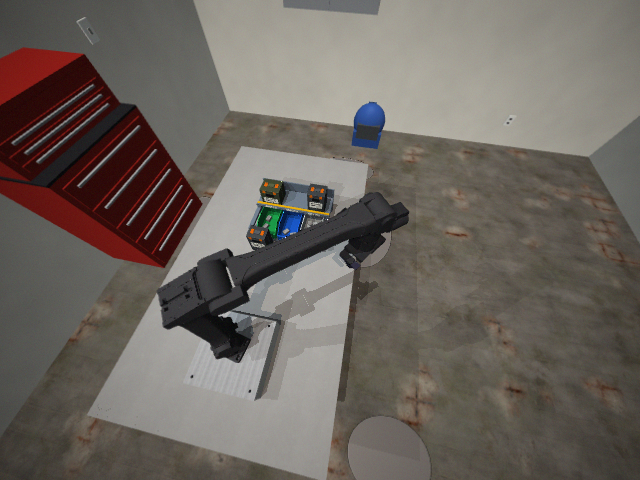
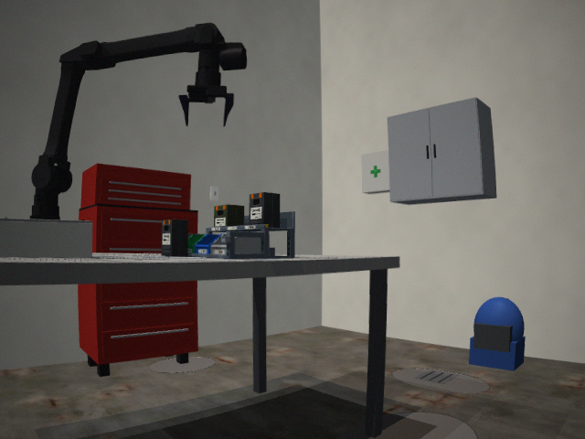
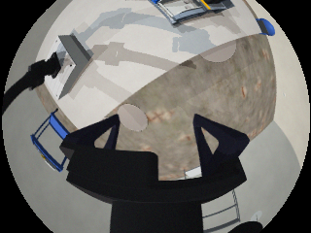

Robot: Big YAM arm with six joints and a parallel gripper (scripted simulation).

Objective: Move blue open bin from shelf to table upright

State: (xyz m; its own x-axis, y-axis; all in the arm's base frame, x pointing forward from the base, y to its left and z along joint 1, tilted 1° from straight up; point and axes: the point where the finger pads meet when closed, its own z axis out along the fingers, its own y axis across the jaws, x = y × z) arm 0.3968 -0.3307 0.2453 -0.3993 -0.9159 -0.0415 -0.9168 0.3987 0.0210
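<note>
Right now the blue open bin is 21 cm ahead of my hand, 38 cm to the left of it and 31 cm below it. The rest, counted from my hand: green bin 20 cm ahead, 49 cm to the left, 31 cm below; then yellow bar 27 cm ahead, 39 cm to the left, 25 cm below; then grey bin 23 cm ahead, 27 cm to the left, 31 cm below.
</note>
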